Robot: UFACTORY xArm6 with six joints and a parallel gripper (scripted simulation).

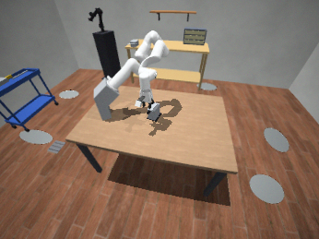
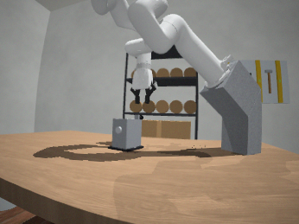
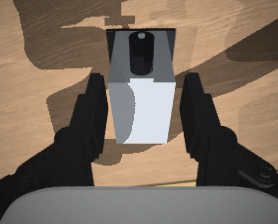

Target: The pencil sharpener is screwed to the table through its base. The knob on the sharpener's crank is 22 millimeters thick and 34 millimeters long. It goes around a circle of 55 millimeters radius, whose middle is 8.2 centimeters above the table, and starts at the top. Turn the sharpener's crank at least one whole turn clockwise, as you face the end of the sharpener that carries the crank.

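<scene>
The crank knob lies 20 mm to the left of my hand and 90 mm below it.
</scene>
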